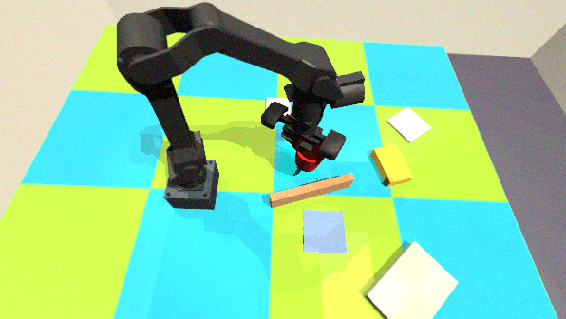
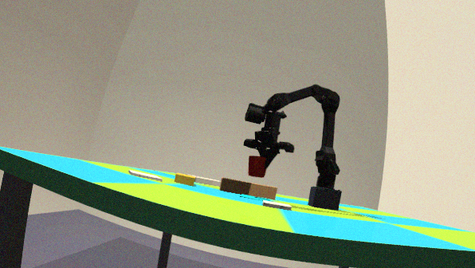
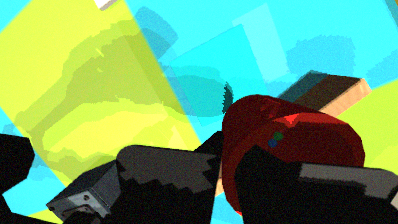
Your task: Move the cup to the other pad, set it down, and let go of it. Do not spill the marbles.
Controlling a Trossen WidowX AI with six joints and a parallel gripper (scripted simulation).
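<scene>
My gripper tip is now 4 cm short of the green marble, 3 cm to the left of it and 2 cm above it. Round my gripper tip: red cup 3 cm ahead, 2 cm to the right; then teal pad 12 cm below, 3 cm to the left, 1 cm ahead; then wooden bar 10 cm below, 7 cm to the right, 4 cm ahead.
</scene>
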